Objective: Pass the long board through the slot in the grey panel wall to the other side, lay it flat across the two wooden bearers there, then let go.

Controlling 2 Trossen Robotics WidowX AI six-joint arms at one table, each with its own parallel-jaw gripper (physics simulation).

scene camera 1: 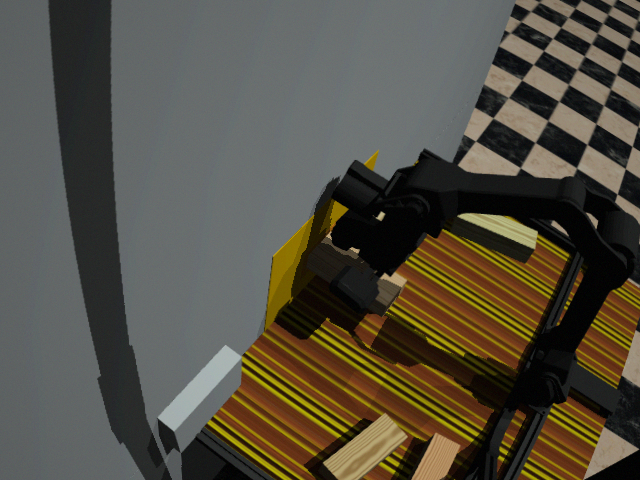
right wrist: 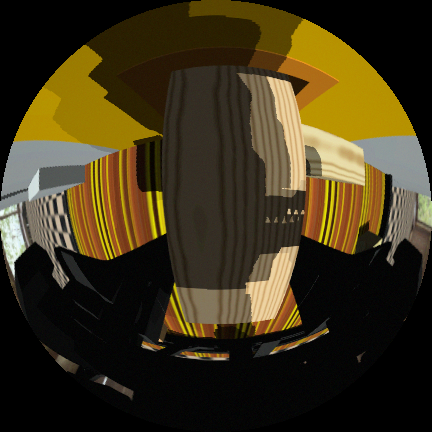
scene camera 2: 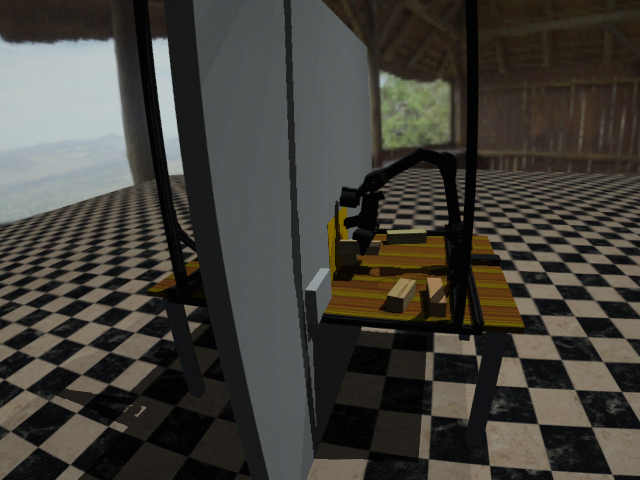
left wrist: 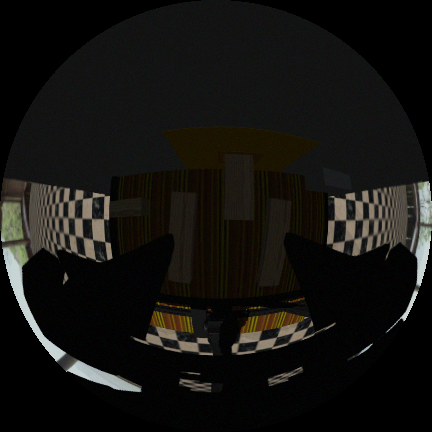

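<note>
My right gripper is shut on the long board, near the board's rear end. The board passes into the slot in the yellow-faced part of the grey panel wall. In the left wrist view, the board's far end sticks out of the slot, pointing toward the camera. Two bearers, one bearer at the left and the other bearer at the right, lie there in shadow. My left gripper is open and empty.
A pale block lies beside the board near the wall. Another block lies at the table's back. Two blocks lie nearer the front. A light grey bar juts from the wall. A block lies left of the bearers.
</note>
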